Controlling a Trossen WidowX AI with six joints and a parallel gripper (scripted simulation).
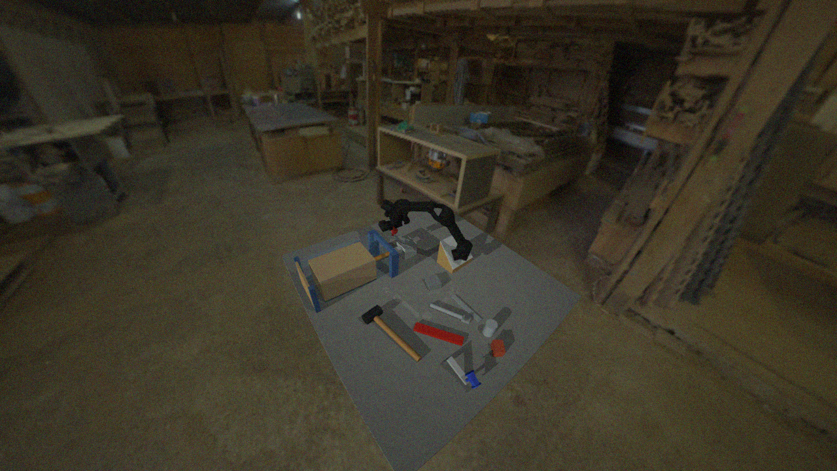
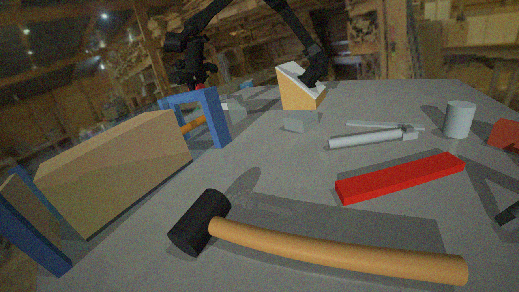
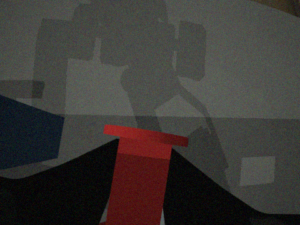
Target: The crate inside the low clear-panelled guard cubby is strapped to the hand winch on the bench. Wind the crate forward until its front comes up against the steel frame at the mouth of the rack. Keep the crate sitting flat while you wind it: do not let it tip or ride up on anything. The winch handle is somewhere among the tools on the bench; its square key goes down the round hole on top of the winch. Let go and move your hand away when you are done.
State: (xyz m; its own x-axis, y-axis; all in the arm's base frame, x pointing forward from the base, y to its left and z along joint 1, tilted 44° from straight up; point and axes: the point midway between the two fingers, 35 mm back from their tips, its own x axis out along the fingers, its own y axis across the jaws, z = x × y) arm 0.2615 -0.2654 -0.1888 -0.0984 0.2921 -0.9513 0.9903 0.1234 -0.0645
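Now: gripper tip 50 mm to the right of the winch handle with red knob, 30 mm above it and 20 mm past it. The rest, counted from my gripper tip: grey block: 400 mm to the left, 120 mm below, 40 mm behind; then winch: 100 mm below, 90 mm to the left, 70 mm behind; then flat grey strip: 620 mm to the left, 130 mm below, 100 mm behind.
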